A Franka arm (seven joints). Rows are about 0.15 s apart.
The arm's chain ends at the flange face. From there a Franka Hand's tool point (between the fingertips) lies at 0.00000 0.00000 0.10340 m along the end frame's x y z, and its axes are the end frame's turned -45 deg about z.
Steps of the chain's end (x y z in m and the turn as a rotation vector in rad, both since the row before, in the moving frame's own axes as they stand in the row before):
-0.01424 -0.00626 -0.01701 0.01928 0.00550 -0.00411
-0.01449 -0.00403 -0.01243 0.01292 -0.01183 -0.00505
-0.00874 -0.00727 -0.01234 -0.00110 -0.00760 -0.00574
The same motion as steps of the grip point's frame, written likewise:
-0.00383 -0.01551 -0.01703 0.00974 0.01752 -0.00411
-0.00732 -0.01491 -0.01245 0.01750 0.00077 -0.00505
-0.00168 -0.01179 -0.01234 0.00460 -0.00615 -0.00574

